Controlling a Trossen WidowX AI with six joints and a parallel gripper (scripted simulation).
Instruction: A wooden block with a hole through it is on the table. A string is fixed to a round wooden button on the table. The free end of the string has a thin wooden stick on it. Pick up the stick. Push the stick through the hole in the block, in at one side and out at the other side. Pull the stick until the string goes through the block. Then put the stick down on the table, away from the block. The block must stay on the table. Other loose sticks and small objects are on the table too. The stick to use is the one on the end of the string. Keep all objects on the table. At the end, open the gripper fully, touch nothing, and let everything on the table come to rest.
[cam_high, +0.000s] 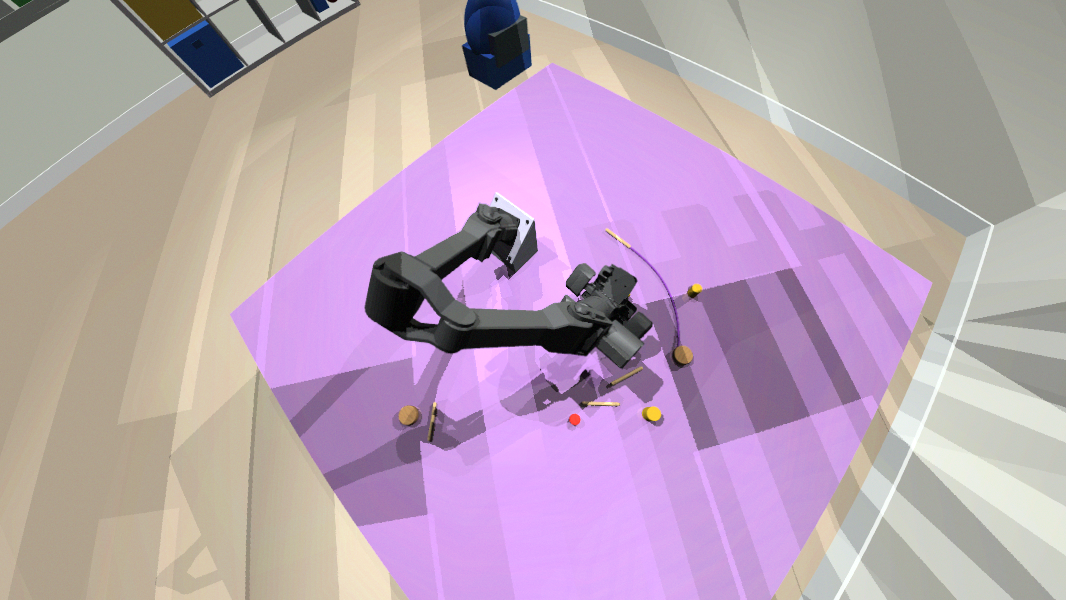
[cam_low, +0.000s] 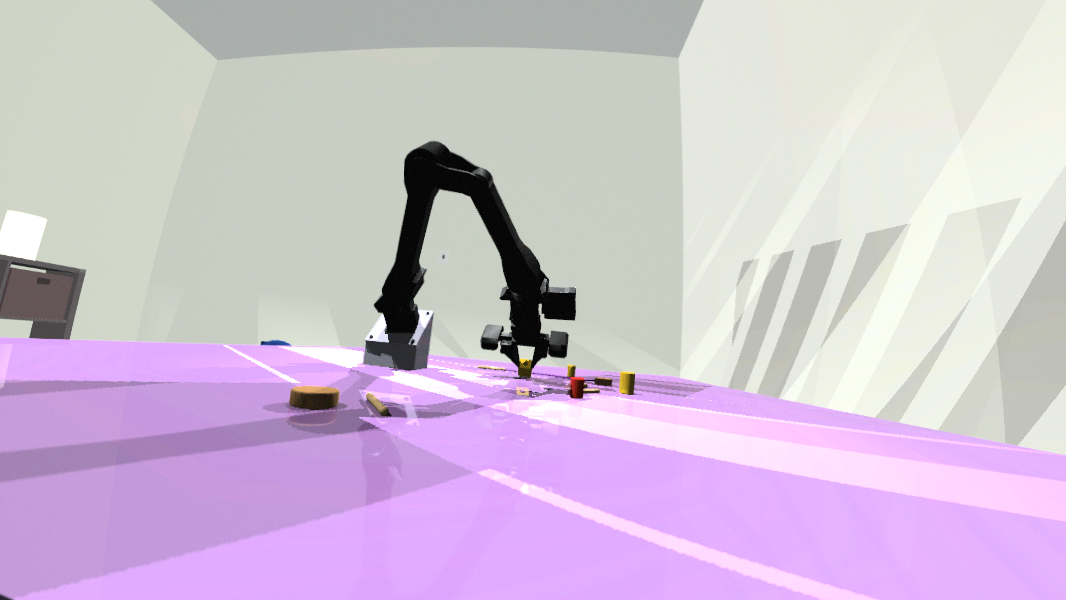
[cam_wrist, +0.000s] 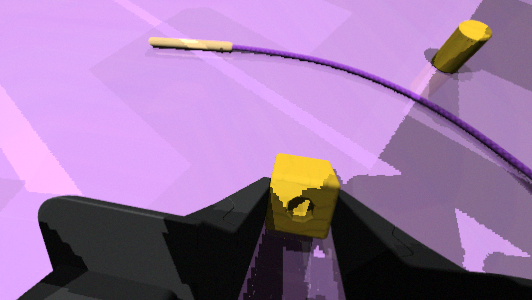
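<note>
Right now the yellow wooden block is right at my gripper tip. Also, from my gripper tip: thin stick: 14 cm to the left, 7 cm behind, 2 cm below; then red piece: 27 cm to the right, 7 cm ahead, 1 cm below.
</note>
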